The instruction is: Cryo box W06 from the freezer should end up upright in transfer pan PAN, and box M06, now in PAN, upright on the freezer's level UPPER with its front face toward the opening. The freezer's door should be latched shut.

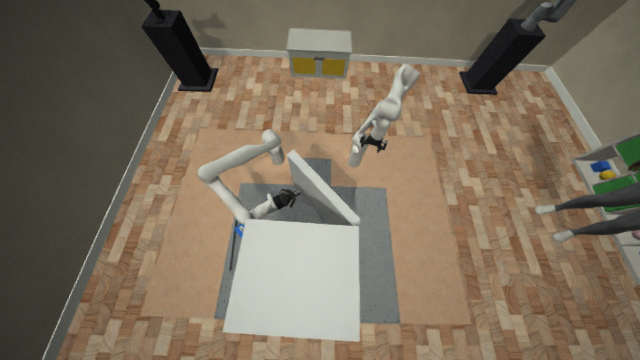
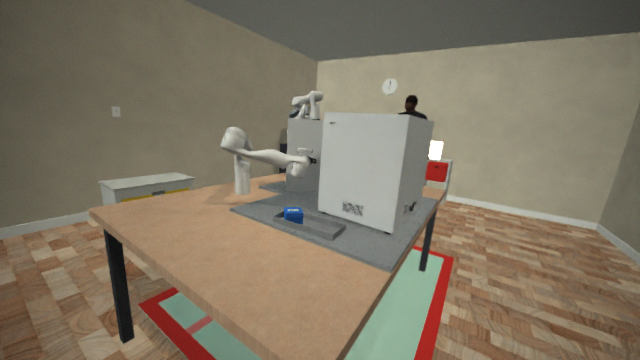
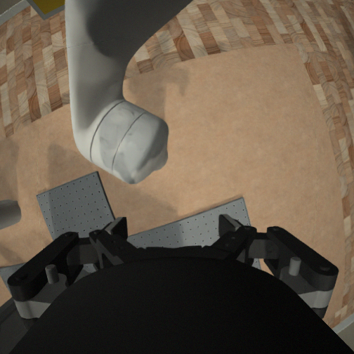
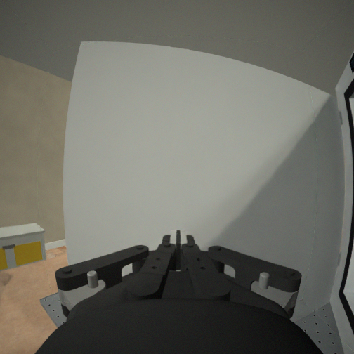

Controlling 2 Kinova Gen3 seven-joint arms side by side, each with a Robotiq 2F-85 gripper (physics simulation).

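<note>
The white freezer stands with its door wide open. A blue box, M06 by the task, sits at one end of the grey pan. W06 does not show; the freezer's inside is hidden. My right gripper is shut and empty, its tips close to the door's inner face; contact cannot be told. My left gripper is open and empty, high behind the door, away from the freezer and pan.
A grey perforated mat lies under the freezer and pan on the wooden table. The right arm's forearm reaches between the pan side and the open door. A low cabinet stands by the wall. A person's legs show at the right.
</note>
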